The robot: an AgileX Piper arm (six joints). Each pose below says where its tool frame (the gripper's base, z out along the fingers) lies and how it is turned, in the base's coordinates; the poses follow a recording.
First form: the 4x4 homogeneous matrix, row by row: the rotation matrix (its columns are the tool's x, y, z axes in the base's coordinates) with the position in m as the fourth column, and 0 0 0 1 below. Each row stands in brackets.
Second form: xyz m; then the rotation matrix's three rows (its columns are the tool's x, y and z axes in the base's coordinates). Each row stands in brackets. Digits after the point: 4 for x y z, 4 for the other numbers.
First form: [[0.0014, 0.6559, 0.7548, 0.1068], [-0.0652, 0.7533, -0.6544, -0.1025], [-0.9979, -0.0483, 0.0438, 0.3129], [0, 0, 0, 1]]
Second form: [0.1068, -0.1025, 0.3129], [[0.0014, 0.6559, 0.7548], [-0.0652, 0.7533, -0.6544], [-0.9979, -0.0483, 0.0438]]
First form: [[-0.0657, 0.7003, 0.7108, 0.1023], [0.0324, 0.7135, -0.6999, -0.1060], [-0.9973, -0.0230, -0.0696, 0.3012], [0, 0, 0, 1]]
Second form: [0.1023, -0.1060, 0.3012], [[-0.0657, 0.7003, 0.7108], [0.0324, 0.7135, -0.6999], [-0.9973, -0.0230, -0.0696]]
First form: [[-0.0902, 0.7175, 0.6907, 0.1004], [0.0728, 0.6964, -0.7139, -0.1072], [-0.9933, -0.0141, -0.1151, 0.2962], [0, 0, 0, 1]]
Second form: [0.1004, -0.1072, 0.2962], [[-0.0902, 0.7175, 0.6907], [0.0728, 0.6964, -0.7139], [-0.9933, -0.0141, -0.1151]]
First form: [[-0.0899, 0.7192, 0.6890, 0.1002], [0.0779, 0.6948, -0.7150, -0.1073], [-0.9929, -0.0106, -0.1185, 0.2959], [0, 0, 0, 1]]
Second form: [0.1002, -0.1073, 0.2959], [[-0.0899, 0.7192, 0.6890], [0.0779, 0.6948, -0.7150], [-0.9929, -0.0106, -0.1185]]
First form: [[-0.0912, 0.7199, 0.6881, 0.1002], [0.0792, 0.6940, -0.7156, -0.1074], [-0.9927, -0.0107, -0.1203, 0.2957], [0, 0, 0, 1]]
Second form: [0.1002, -0.1074, 0.2957], [[-0.0912, 0.7199, 0.6881], [0.0792, 0.6940, -0.7156], [-0.9927, -0.0107, -0.1203]]
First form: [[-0.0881, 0.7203, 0.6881, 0.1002], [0.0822, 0.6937, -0.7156, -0.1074], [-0.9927, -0.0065, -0.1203, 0.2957], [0, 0, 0, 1]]
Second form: [0.1002, -0.1074, 0.2957], [[-0.0881, 0.7203, 0.6881], [0.0822, 0.6937, -0.7156], [-0.9927, -0.0065, -0.1203]]
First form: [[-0.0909, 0.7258, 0.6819, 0.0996], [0.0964, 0.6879, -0.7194, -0.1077], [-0.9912, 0.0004, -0.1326, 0.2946], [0, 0, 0, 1]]
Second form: [0.0996, -0.1077, 0.2946], [[-0.0909, 0.7258, 0.6819], [0.0964, 0.6879, -0.7194], [-0.9912, 0.0004, -0.1326]]
